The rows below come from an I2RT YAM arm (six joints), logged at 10 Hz.
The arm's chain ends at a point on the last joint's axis. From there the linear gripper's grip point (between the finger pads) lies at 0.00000 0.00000 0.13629 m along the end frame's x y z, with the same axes.
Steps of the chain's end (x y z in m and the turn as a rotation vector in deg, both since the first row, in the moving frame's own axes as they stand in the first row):
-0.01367 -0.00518 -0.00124 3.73 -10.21 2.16
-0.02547 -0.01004 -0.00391 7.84 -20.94 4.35
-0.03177 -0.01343 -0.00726 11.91 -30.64 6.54
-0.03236 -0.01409 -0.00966 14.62 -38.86 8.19
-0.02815 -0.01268 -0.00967 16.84 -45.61 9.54
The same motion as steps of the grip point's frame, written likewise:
-0.03764 -0.01445 -0.00369 3.73 -10.21 2.16
-0.07328 -0.03007 -0.01415 7.84 -20.94 4.35
-0.09900 -0.04421 -0.02906 11.91 -30.64 6.54
-0.11424 -0.05210 -0.04385 14.62 -38.86 8.19
-0.12049 -0.05641 -0.05576 16.84 -45.61 9.54

